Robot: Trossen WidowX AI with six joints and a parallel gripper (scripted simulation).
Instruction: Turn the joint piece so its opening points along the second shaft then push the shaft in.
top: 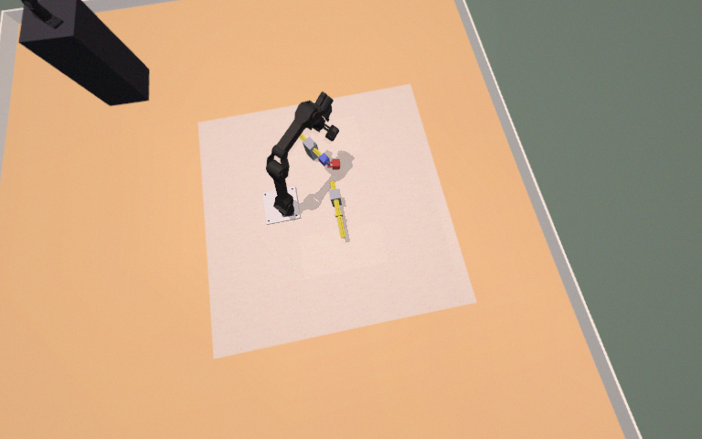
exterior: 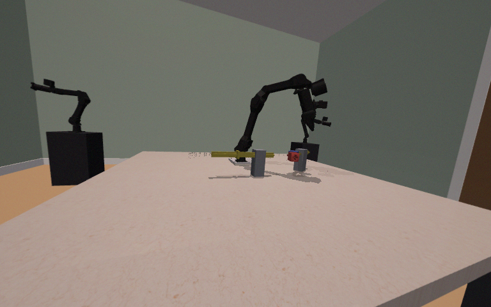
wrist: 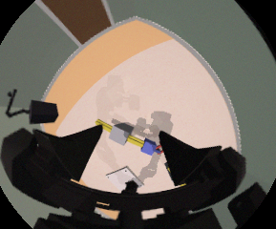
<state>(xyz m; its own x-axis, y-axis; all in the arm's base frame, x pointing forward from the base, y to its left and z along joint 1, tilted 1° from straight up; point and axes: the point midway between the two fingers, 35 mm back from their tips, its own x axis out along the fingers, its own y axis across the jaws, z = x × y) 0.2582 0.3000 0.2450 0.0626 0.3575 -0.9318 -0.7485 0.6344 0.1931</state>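
The red square joint piece is 4 cm ahead of my gripper tip, 13 cm to the right of it and 14 cm below it.
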